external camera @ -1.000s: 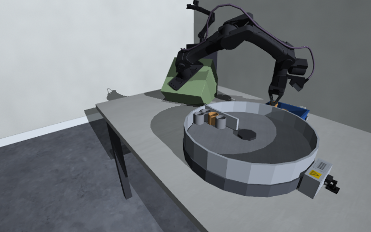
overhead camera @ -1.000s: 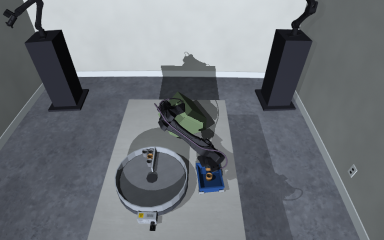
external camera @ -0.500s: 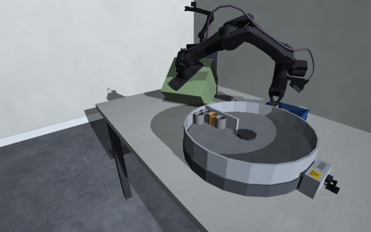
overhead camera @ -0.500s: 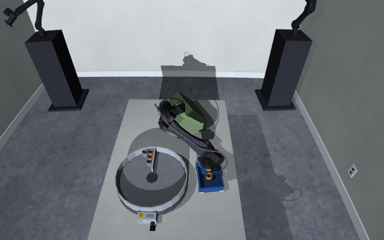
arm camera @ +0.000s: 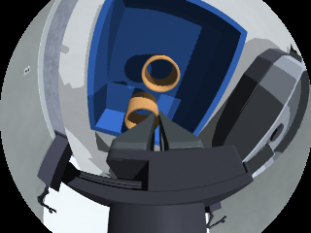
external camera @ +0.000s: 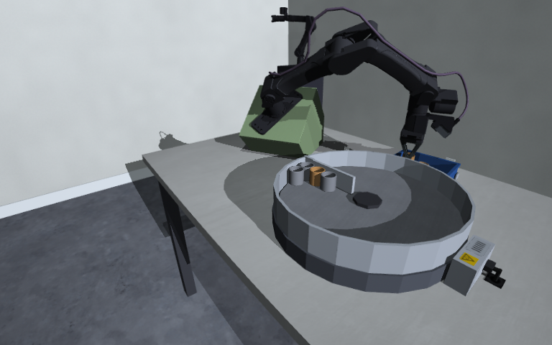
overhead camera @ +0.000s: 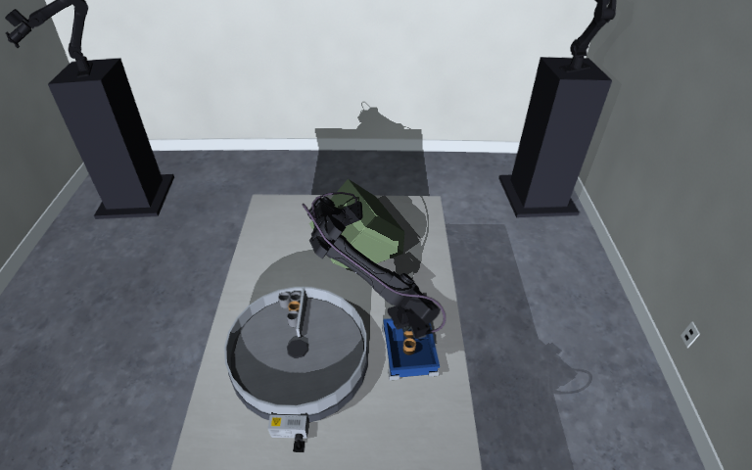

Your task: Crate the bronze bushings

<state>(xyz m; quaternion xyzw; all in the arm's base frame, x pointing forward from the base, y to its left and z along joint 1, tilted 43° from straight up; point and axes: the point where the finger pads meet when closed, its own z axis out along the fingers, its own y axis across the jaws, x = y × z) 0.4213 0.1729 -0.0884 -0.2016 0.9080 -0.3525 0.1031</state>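
My hand is 50 mm short of the blue crate, 10 mm to the right of it and 30 mm above it. The rest, counted from my hand: turntable (50 mm ahead, 330 mm to the right).
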